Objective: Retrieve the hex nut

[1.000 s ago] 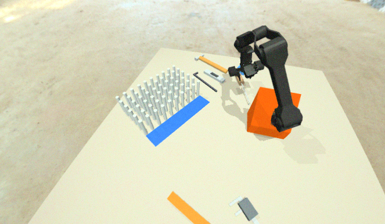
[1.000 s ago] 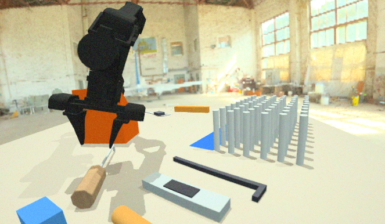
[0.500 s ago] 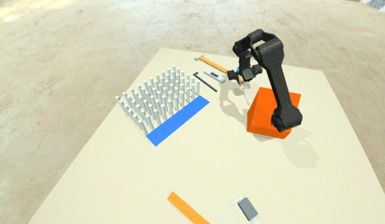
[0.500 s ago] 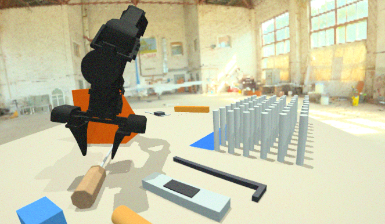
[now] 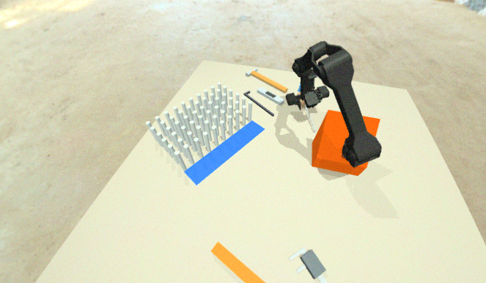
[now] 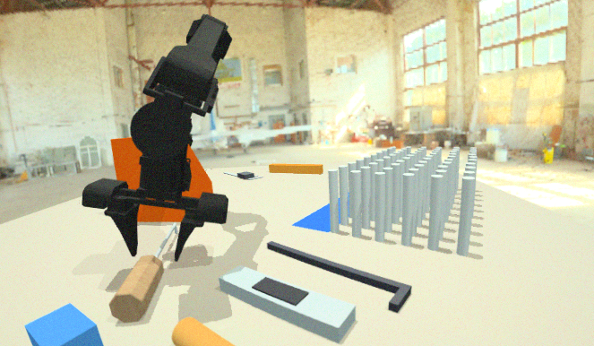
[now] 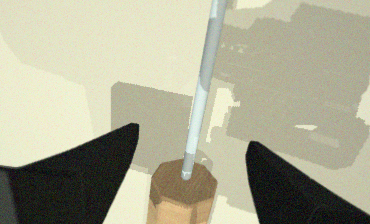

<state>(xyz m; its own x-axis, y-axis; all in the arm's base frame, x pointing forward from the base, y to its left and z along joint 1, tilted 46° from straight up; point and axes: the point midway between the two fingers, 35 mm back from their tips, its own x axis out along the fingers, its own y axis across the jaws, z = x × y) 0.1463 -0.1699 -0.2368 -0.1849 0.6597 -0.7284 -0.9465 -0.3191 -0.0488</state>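
The blue cube lies 170 mm to the right of my gripper tip. Round my gripper tip: orange bar: 720 mm to the left, 170 mm ahead; blue taped strip: 320 mm ahead, 300 mm to the left, 20 mm below; grey block: 190 mm ahead, 80 mm to the right.
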